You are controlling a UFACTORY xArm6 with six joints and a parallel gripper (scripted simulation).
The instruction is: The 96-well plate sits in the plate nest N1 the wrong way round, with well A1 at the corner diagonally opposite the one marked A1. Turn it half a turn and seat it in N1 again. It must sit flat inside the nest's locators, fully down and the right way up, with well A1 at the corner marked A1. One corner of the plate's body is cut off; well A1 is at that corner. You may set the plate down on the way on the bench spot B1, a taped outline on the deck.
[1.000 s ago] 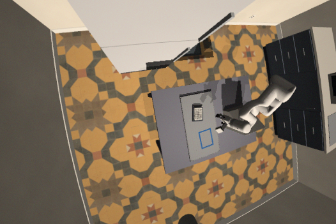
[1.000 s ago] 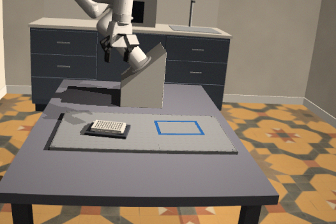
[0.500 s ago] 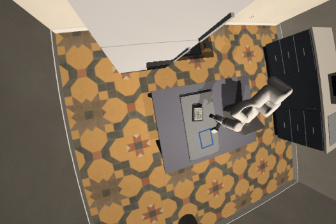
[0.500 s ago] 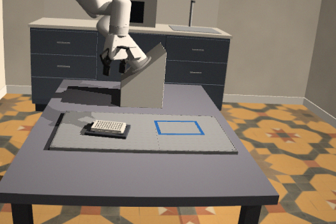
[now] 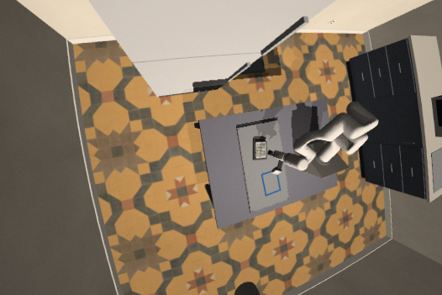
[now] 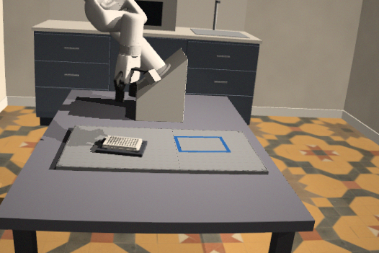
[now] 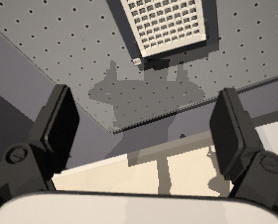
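The white 96-well plate lies 2 cm ahead of my hand, 1 cm to the right of it and 17 cm below it. Also, from my hand: dark plate nest N1: 2 cm ahead, 1 cm to the right, 18 cm below; then white tag: 5 cm behind, 7 cm to the right, 18 cm below.
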